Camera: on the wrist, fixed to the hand. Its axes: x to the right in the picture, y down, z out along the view.
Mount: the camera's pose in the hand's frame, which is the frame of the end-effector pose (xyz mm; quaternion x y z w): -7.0 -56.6 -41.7 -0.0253 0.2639 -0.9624 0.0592
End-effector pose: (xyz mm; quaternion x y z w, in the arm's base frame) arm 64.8 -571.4 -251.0 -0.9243 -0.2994 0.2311 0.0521
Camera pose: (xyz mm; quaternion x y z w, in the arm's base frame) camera 49.0 -527.5 -197.9 0.1711 -0.8993 -0.2879 0.2811
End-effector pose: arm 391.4 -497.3 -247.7 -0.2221 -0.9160 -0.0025 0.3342
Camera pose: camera 398.5 -557.5 -211.5 0.8606 -0.1797 -0.4036 0.2535
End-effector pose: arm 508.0 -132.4 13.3 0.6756 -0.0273 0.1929 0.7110
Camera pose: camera 509.9 -94.3 -46.1 -0.0026 0.8314 -0.4953 0.2520
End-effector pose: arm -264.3 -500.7 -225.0 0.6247 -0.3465 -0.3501 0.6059
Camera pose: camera -231.7 -471.8 -280.6 -0.4475 -0.7495 0.4478 0.1938
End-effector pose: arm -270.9 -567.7 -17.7 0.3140 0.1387 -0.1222 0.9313
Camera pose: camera -302.8 -584.7 -78.4 0.1062 -0.5592 0.8171 0.0911
